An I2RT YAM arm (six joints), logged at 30 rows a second.
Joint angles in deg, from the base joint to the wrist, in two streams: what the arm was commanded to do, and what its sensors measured. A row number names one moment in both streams.
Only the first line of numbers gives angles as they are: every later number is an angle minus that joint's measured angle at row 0.
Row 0, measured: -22.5, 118.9, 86.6, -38.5, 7.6, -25.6
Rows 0 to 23, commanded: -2.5, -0.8, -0.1, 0.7, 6.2, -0.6; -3.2, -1.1, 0.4, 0.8, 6.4, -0.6; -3.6, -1.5, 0.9, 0.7, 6.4, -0.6; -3.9, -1.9, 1.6, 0.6, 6.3, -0.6; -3.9, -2.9, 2.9, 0.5, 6.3, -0.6; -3.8, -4.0, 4.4, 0.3, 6.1, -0.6; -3.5, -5.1, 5.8, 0.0, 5.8, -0.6; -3.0, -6.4, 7.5, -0.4, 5.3, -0.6; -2.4, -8.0, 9.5, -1.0, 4.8, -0.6; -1.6, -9.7, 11.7, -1.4, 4.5, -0.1; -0.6, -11.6, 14.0, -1.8, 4.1, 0.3; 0.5, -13.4, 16.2, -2.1, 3.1, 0.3; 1.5, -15.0, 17.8, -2.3, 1.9, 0.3; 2.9, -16.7, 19.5, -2.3, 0.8, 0.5; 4.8, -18.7, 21.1, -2.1, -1.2, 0.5; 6.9, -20.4, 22.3, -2.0, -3.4, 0.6; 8.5, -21.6, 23.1, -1.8, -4.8, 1.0; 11.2, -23.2, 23.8, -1.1, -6.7, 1.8; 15.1, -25.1, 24.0, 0.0, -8.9, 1.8; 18.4, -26.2, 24.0, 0.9, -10.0, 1.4; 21.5, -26.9, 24.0, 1.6, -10.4, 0.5; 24.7, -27.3, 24.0, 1.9, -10.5, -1.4; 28.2, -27.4, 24.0, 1.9, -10.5, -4.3; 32.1, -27.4, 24.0, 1.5, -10.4, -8.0
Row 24, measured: 23.2, -29.2, 24.7, 2.5, -6.6, -1.0
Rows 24 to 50, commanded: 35.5, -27.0, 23.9, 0.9, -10.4, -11.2; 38.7, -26.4, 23.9, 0.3, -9.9, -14.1; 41.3, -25.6, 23.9, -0.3, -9.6, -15.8; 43.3, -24.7, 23.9, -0.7, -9.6, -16.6; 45.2, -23.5, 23.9, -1.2, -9.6, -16.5; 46.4, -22.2, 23.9, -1.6, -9.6, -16.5; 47.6, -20.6, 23.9, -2.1, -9.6, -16.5; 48.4, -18.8, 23.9, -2.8, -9.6, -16.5; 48.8, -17.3, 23.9, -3.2, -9.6, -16.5; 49.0, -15.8, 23.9, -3.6, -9.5, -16.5; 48.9, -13.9, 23.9, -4.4, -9.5, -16.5; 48.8, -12.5, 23.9, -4.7, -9.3, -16.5; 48.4, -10.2, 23.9, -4.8, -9.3, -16.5; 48.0, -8.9, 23.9, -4.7, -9.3, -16.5; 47.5, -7.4, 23.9, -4.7, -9.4, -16.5; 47.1, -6.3, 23.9, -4.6, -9.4, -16.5; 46.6, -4.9, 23.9, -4.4, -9.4, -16.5; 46.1, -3.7, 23.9, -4.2, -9.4, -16.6; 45.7, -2.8, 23.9, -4.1, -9.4, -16.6; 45.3, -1.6, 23.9, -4.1, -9.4, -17.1; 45.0, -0.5, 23.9, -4.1, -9.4, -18.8; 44.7, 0.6, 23.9, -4.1, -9.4, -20.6; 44.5, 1.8, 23.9, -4.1, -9.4, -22.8; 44.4, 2.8, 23.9, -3.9, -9.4, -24.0; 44.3, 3.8, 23.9, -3.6, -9.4, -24.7; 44.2, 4.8, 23.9, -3.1, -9.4, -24.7; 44.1, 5.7, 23.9, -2.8, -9.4, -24.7
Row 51, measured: 44.1, 2.7, 24.4, -3.3, -9.2, -21.2
